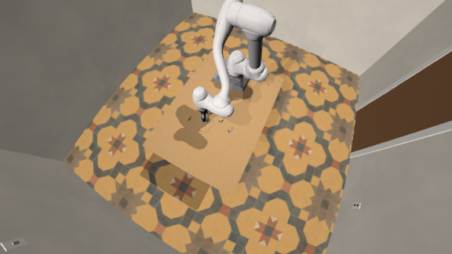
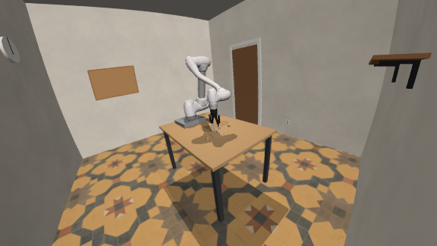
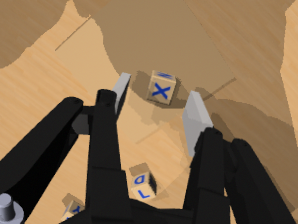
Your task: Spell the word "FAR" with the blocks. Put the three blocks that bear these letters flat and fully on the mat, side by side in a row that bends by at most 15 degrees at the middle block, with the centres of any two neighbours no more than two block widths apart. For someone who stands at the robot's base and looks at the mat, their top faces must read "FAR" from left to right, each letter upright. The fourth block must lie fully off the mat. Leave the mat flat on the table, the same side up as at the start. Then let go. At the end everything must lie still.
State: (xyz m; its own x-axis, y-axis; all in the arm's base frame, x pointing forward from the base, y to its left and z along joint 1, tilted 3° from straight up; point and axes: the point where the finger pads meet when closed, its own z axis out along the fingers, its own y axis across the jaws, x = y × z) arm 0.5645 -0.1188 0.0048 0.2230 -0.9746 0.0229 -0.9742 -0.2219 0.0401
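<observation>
Right now my hand is 20 mm short of the tan mat, 10 mm to the left of it and 70 mm above it. From my hand the other things lie so: R block: 30 mm ahead, 170 mm to the right, 60 mm below.
</observation>
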